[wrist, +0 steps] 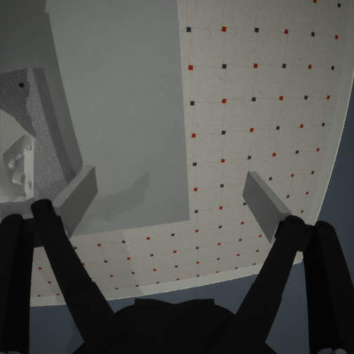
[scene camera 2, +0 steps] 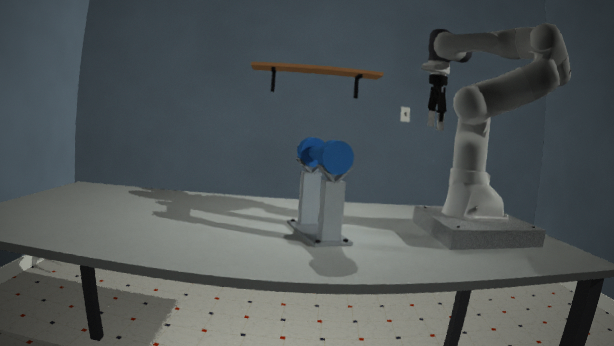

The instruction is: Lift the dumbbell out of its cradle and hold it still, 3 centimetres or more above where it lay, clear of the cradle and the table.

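A blue dumbbell lies level across the V-shaped tops of a grey two-post cradle on the table, in the scene view. Its near round head faces the camera and partly hides the bar. My gripper is open and empty and points down. It hangs well to the right of the dumbbell, with its fingertips higher than the dumbbell. In the wrist view its two pale finger pads stand wide apart, with the table and floor beneath. The dumbbell and the cradle do not show in the wrist view.
The table carries the arm's grey base block at the right. The cradle's flat foot plate is bolted near the table's middle. A wooden shelf and a white wall plate are on the back wall.
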